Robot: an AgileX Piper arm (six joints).
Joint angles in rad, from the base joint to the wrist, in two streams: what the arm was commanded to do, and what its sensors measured. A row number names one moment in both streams.
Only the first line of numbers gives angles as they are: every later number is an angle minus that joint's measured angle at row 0.
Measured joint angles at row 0:
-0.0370, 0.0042, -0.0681, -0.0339, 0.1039, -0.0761
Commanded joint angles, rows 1 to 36:
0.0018, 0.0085, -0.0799, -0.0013, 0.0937, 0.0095
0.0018, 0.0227, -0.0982, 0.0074, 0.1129, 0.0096
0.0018, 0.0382, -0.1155, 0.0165, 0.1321, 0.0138
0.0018, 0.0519, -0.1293, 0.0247, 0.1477, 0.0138
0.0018, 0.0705, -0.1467, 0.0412, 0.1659, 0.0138
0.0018, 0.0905, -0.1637, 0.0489, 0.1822, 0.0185
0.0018, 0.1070, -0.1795, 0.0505, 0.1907, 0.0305
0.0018, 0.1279, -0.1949, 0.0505, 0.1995, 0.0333
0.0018, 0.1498, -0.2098, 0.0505, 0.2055, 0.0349
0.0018, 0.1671, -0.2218, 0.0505, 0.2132, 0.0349
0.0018, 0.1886, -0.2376, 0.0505, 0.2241, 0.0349
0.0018, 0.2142, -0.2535, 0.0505, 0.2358, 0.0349
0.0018, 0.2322, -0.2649, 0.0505, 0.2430, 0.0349
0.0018, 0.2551, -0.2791, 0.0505, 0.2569, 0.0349
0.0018, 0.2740, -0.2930, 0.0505, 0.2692, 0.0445
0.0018, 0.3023, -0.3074, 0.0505, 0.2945, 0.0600
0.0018, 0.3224, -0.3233, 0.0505, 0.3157, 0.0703
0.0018, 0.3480, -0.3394, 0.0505, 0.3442, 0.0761
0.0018, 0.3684, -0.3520, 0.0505, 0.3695, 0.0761
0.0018, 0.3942, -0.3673, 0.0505, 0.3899, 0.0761
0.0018, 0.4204, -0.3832, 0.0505, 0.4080, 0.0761
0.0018, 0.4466, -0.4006, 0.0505, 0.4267, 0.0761
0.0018, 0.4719, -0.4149, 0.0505, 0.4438, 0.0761
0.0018, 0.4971, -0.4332, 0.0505, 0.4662, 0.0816
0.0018, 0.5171, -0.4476, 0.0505, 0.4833, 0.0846
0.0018, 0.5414, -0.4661, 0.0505, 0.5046, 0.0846
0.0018, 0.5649, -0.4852, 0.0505, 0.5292, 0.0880
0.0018, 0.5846, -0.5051, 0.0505, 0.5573, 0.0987
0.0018, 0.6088, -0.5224, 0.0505, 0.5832, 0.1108
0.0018, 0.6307, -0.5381, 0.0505, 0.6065, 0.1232
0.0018, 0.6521, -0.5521, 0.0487, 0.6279, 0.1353
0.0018, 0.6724, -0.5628, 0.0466, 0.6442, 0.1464
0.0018, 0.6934, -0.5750, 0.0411, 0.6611, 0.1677
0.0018, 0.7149, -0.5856, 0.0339, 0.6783, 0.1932
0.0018, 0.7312, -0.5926, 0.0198, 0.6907, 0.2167
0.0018, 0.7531, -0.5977, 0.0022, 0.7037, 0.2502
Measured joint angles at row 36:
0.0000, 0.6821, -0.5651, 0.0493, 0.6321, 0.1564
